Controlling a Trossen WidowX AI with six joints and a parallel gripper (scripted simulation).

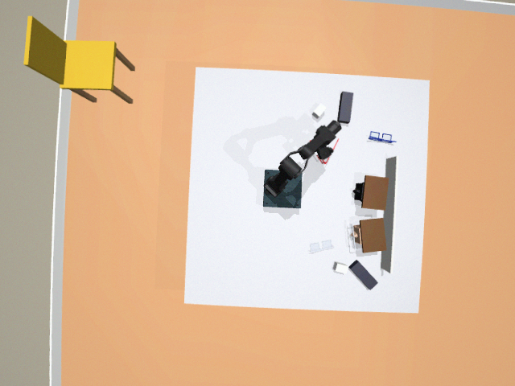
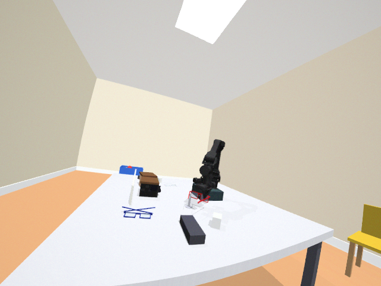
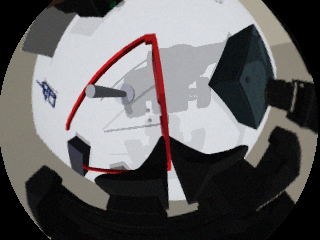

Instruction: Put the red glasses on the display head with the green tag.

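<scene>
The upright pin lies 90 mm ahead of my gripper tip and 30 mm below it. The rest, counted from my gripper tip: grey panel 480 mm ahead, 240 mm to the right; then dark-faced display head 330 mm ahead, 160 mm to the right; then skin-toned display head 380 mm ahead, 370 mm to the right.
</scene>
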